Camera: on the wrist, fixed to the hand. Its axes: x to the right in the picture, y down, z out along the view.
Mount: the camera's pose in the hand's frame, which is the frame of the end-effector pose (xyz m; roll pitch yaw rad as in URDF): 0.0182 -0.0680 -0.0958 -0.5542 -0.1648 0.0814
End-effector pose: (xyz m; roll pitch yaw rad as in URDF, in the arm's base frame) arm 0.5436 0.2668 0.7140 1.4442 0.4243 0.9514
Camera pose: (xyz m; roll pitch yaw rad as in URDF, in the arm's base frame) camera 0.4638 0.3038 0.6340 0.8379 0.3187 0.7900
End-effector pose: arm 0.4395 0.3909 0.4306 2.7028 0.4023 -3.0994
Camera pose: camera 0.4045 0.2871 0.4767 2.0827 0.5124 3.0198
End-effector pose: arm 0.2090 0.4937 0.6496 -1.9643 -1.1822 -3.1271
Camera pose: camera 0.2933 0.5573 0.7042 -2.7248 -1.0313 -2.8898
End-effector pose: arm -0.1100 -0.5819 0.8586 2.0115 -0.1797 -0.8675
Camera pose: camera -0.0078 -0.5236 0.8415 1.4974 -0.1792 -1.0541
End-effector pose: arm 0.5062 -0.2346 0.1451 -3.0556 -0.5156 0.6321
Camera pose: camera 0.4435 -0.2067 0.2422 2.7094 -0.3433 0.5621
